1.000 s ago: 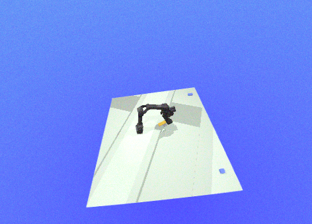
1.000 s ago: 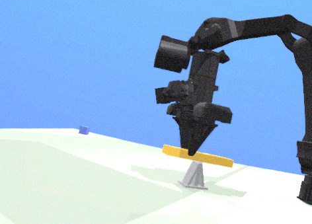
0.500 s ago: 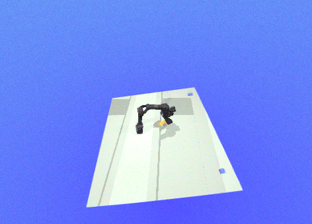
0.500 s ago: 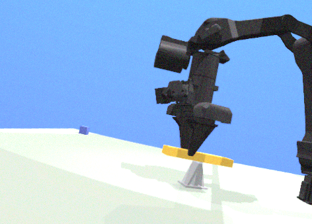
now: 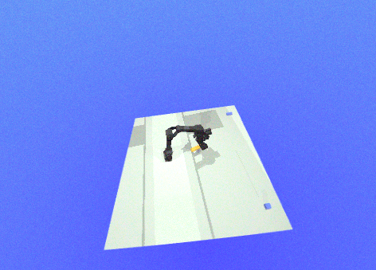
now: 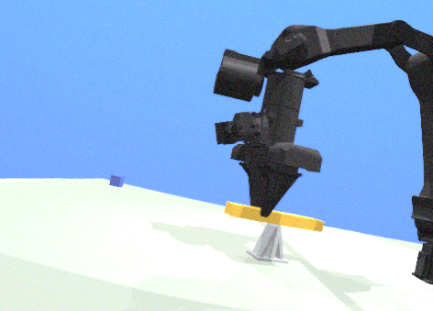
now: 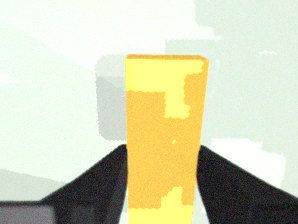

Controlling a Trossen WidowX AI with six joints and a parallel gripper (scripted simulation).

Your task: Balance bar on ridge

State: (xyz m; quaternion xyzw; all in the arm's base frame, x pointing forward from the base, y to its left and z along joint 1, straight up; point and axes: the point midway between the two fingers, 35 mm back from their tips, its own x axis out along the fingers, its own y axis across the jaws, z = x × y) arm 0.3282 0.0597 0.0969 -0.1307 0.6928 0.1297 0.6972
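Now: gripper tip 3 cm past the yellow bar and 1 cm to the left of it.
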